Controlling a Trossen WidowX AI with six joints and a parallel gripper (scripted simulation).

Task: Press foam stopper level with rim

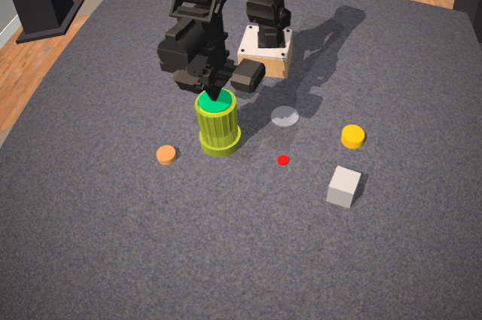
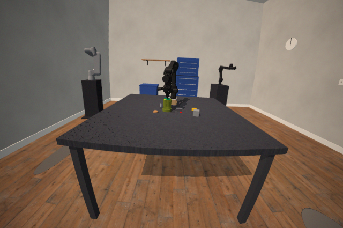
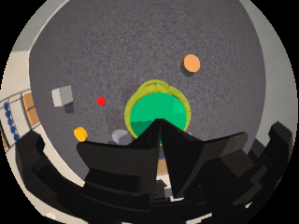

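Right now the green foam stopper is 5 cm below my hand. From my hand the other things lie so: red dot (6 cm ahead, 12 cm to the left, 15 cm below); then grey disc (6 cm behind, 13 cm to the left, 15 cm below); then orange disc (4 cm ahead, 11 cm to the right, 15 cm below).
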